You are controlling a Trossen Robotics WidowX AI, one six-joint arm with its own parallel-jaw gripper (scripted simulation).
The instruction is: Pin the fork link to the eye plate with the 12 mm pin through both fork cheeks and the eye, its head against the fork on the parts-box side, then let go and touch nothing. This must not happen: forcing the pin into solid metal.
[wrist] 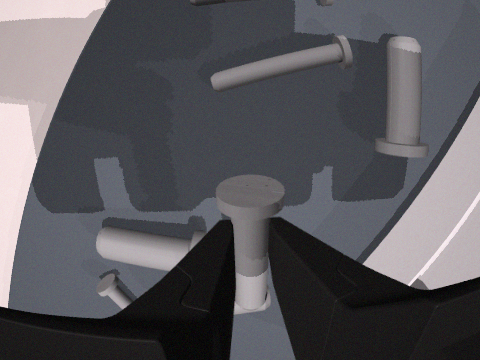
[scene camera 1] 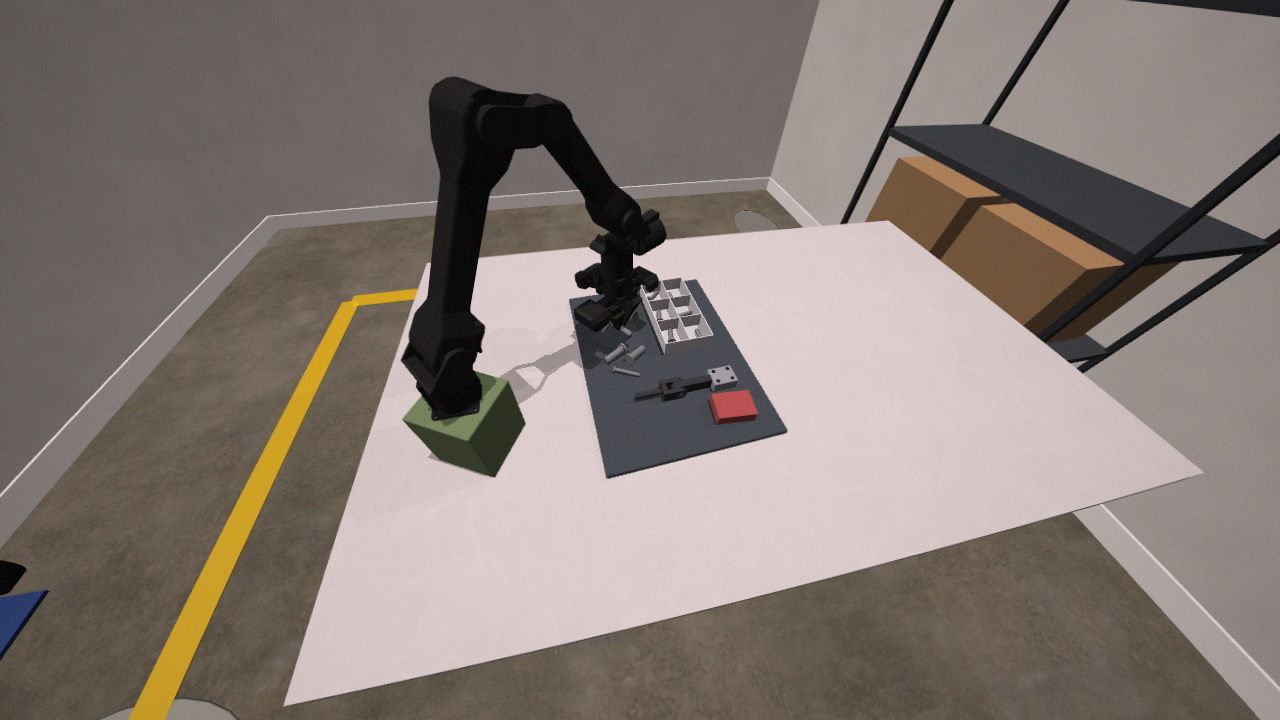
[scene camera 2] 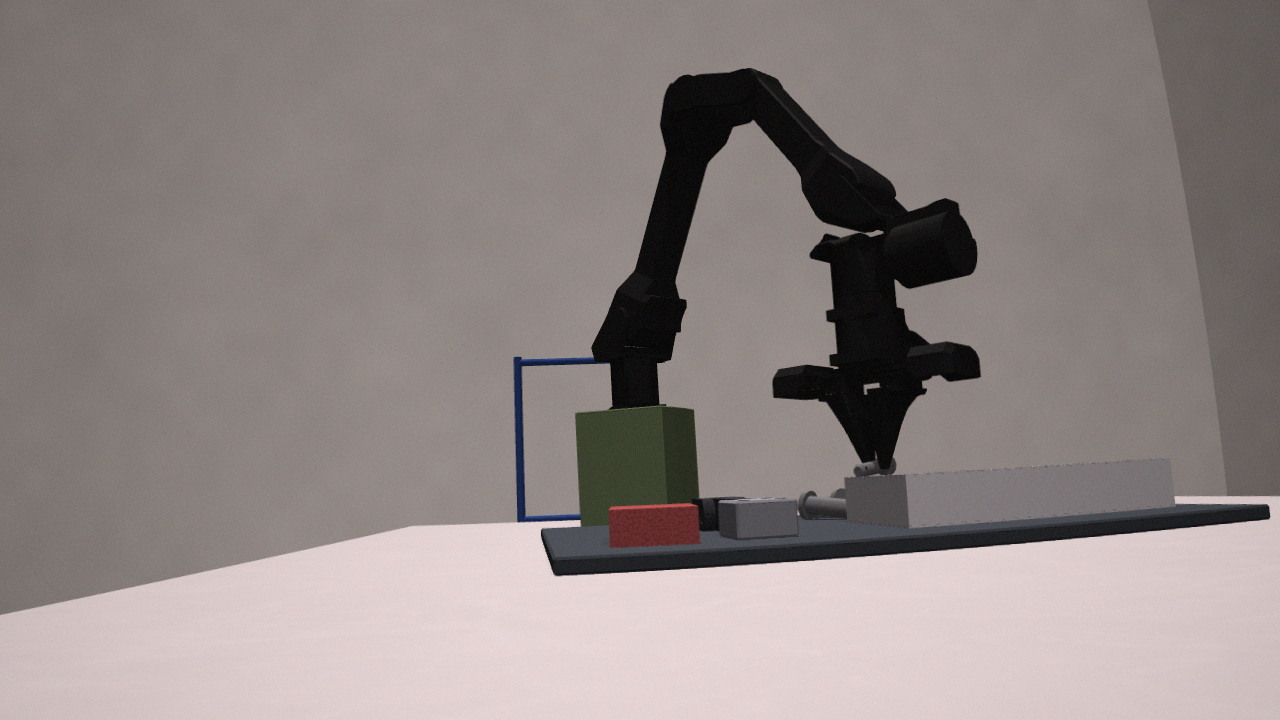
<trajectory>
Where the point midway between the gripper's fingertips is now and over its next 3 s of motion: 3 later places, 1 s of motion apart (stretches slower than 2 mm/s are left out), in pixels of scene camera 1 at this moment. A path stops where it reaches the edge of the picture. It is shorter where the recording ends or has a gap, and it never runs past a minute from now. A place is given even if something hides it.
My gripper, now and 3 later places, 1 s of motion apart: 619, 327; 619, 326; 620, 326; 633, 335
</trajectory>
